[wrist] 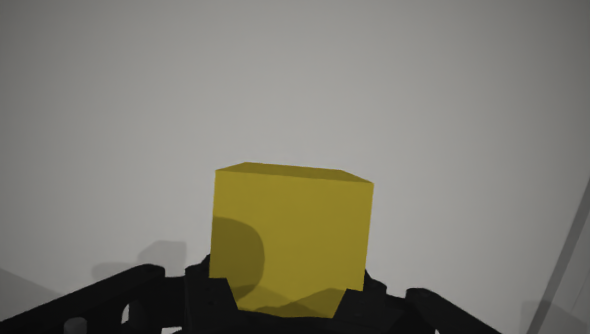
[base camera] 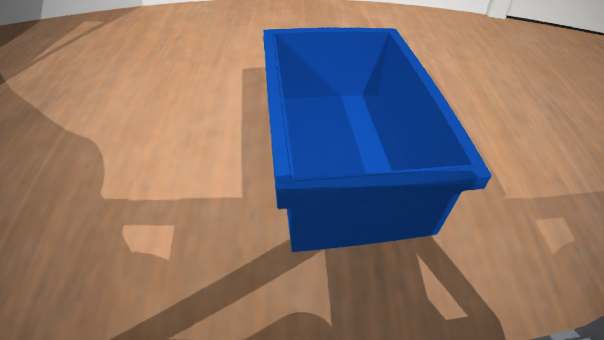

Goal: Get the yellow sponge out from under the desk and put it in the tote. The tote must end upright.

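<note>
The yellow sponge is a block between the two black fingers in the wrist view. My gripper is shut on it, with a finger at each side of its lower part. The blue tote stands upright on the floor in the base camera view, a little right of the middle. Its open top faces up, and the part of its inside that shows holds no object. The gripper and the sponge do not show in the base camera view, so their place relative to the tote cannot be told. The desk does not show.
A wooden floor surrounds the tote, with shadows across it. A pale wall runs behind the tote at the top of the base camera view. A pale wall fills the background of the wrist view, with a slanting dark line at the right.
</note>
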